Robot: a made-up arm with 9 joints.
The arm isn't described. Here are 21 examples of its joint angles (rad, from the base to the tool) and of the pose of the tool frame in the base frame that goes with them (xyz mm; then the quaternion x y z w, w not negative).
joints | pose
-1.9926 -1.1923 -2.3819 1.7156 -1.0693 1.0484 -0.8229 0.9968 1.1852 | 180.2 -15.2 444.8 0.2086 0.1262 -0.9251 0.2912
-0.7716 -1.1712 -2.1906 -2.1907 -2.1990 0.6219 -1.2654 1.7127 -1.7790 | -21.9 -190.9 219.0 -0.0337 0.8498 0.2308 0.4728
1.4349 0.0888 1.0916 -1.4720 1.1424 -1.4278 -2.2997 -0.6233 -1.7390 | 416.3 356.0 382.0 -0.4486 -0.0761 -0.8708 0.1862
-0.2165 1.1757 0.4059 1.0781 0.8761 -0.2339 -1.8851 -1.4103 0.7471 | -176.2 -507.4 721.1 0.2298 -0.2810 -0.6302 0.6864
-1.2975 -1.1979 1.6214 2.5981 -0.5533 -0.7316 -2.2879 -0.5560 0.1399 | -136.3 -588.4 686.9 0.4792 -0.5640 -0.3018 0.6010
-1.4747 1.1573 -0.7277 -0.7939 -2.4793 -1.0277 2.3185 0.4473 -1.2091 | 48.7 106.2 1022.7 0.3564 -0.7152 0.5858 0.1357
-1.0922 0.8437 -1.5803 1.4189 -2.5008 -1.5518 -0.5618 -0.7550 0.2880 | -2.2 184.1 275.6 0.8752 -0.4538 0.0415 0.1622
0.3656 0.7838 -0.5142 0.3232 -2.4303 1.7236 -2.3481 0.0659 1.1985 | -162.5 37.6 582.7 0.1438 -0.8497 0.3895 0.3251
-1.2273 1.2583 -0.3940 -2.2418 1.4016 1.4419 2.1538 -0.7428 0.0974 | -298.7 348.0 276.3 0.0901 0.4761 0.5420 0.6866
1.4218 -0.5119 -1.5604 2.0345 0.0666 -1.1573 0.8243 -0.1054 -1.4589 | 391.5 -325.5 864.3 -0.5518 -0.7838 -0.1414 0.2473
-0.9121 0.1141 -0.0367 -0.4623 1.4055 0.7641 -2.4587 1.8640 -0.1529 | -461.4 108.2 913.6 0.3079 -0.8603 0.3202 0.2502
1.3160 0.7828 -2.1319 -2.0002 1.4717 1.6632 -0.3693 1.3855 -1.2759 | 221.0 -282.7 821.9 -0.3937 -0.4588 -0.2273 0.7635
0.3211 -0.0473 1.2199 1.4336 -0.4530 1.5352 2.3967 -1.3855 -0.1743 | -16.3 268.5 547.2 0.4494 0.8831 -0.1103 0.0775
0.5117 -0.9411 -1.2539 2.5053 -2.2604 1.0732 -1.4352 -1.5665 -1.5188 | 107.5 -104.7 621.3 -0.5115 -0.3414 -0.5616 0.5536
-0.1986 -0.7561 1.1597 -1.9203 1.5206 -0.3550 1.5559 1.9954 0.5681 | 621.6 336.0 531.6 0.7829 0.2933 0.3675 0.4074
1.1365 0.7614 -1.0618 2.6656 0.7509 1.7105 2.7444 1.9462 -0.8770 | 336.3 -166.2 168.6 -0.1092 0.6295 0.3096 0.7042
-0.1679 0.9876 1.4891 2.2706 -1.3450 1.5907 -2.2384 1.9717 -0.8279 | -39.8 408.4 614.2 -0.6538 -0.6239 0.2607 0.3395
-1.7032 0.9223 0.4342 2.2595 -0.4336 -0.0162 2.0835 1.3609 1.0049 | -2.3 -314.4 849.4 -0.5558 -0.4547 -0.6356 0.2833
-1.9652 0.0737 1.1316 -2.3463 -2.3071 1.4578 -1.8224 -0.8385 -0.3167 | -256.8 210.8 180.6 -0.4861 -0.2433 0.8102 0.2191
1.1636 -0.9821 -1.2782 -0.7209 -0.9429 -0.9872 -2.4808 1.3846 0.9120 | -310.5 -465.7 -90.0 0.2684 -0.5397 0.7442 0.2878
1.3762 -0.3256 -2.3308 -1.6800 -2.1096 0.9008 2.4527 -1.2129 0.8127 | 188.1 -4.5 776.7 0.4059 -0.3065 0.1259 0.8517
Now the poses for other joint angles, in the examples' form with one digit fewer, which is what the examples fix.
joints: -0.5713 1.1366 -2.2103 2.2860 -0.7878 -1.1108 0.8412 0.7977 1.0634
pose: -221 133 126 -0.076 0.201 0.953 0.213
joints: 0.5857 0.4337 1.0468 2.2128 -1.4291 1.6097 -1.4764 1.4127 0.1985
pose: 279 62 845 -0.340 -0.640 -0.346 0.596
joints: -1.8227 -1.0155 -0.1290 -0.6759 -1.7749 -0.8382 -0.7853 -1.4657 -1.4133
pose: 164 -36 424 0.542 0.227 0.809 0.021
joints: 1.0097 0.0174 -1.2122 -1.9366 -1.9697 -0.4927 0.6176 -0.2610 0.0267
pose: 1 -427 701 -0.923 0.345 -0.110 0.129
